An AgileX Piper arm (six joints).
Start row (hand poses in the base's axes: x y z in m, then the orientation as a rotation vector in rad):
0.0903, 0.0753, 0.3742, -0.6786, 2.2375, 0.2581
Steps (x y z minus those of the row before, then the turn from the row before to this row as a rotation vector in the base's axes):
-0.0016, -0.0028, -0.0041, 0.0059, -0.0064, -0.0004
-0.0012, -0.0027, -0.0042, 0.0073, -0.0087, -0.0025
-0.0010, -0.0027, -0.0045, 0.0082, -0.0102, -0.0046
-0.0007, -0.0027, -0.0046, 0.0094, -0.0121, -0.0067
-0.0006, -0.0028, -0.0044, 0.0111, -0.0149, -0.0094
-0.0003, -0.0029, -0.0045, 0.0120, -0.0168, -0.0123
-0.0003, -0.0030, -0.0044, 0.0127, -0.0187, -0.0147
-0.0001, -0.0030, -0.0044, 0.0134, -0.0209, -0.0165
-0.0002, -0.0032, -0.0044, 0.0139, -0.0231, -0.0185
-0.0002, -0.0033, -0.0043, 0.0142, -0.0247, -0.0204
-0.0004, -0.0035, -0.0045, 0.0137, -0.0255, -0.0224
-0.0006, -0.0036, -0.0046, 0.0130, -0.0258, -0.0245
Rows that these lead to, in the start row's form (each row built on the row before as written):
0.0887, 0.0725, 0.3701, -0.6749, 2.2299, 0.2619
0.0875, 0.0698, 0.3659, -0.6681, 2.2204, 0.2653
0.0865, 0.0671, 0.3614, -0.6585, 2.2098, 0.2680
0.0858, 0.0644, 0.3568, -0.6459, 2.1976, 0.2702
0.0852, 0.0616, 0.3524, -0.6294, 2.1829, 0.2717
0.0849, 0.0587, 0.3479, -0.6093, 2.1668, 0.2719
0.0846, 0.0557, 0.3435, -0.5863, 2.1492, 0.2709
0.0845, 0.0527, 0.3391, -0.5612, 2.1296, 0.2688
0.0843, 0.0495, 0.3347, -0.5339, 2.1081, 0.2654
0.0841, 0.0462, 0.3304, -0.5046, 2.0852, 0.2607
0.0837, 0.0427, 0.3259, -0.4738, 2.0618, 0.2541
0.0831, 0.0391, 0.3213, -0.4415, 2.0384, 0.2455

